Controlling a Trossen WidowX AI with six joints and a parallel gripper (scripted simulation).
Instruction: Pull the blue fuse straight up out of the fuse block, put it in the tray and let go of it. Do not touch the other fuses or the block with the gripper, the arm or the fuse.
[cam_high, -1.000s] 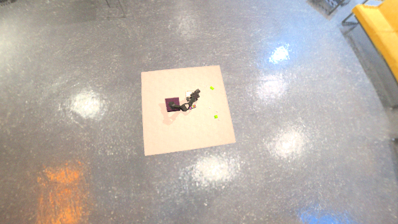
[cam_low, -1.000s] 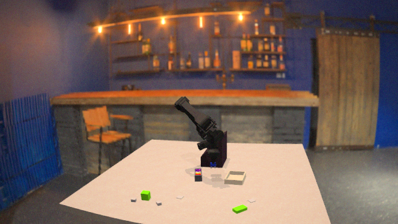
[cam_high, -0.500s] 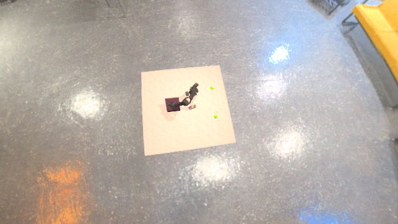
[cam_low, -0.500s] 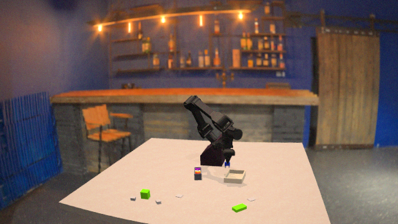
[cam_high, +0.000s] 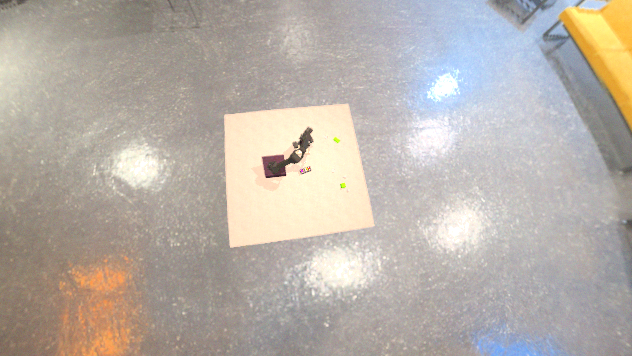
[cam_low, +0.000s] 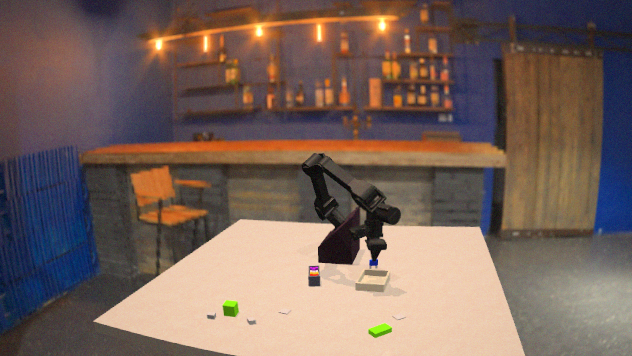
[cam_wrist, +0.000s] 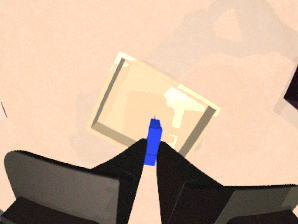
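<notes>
Right now my gripper tip is 90 mm above the beige tray. Round my gripper tip: blue fuse: 10 mm below.
</notes>
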